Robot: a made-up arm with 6 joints. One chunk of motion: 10 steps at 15 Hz.
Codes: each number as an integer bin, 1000 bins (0 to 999) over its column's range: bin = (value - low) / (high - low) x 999, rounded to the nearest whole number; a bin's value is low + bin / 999 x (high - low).
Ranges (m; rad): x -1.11..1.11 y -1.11..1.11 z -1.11..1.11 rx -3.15..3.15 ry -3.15..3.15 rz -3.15..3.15
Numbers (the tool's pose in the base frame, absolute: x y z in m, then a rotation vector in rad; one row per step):
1: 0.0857 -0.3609 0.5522 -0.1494 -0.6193 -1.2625
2: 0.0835 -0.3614 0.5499 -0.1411 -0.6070 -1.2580
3: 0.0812 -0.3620 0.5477 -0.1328 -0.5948 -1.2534
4: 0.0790 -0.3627 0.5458 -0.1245 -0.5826 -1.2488
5: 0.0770 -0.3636 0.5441 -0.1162 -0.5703 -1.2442
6: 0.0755 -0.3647 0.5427 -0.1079 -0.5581 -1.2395
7: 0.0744 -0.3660 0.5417 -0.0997 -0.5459 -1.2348
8: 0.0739 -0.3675 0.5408 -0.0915 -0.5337 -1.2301
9: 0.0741 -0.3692 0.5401 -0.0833 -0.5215 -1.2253
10: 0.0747 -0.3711 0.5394 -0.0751 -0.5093 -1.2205
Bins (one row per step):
1: 538 337 748 476 401 299
2: 537 337 747 477 403 300
3: 536 337 746 478 405 301
4: 535 336 745 480 407 301
5: 534 336 744 481 409 302
6: 533 335 744 482 411 303
7: 533 335 743 484 413 304
8: 533 334 743 485 415 304
9: 533 333 743 486 417 305
10: 533 333 742 488 419 306

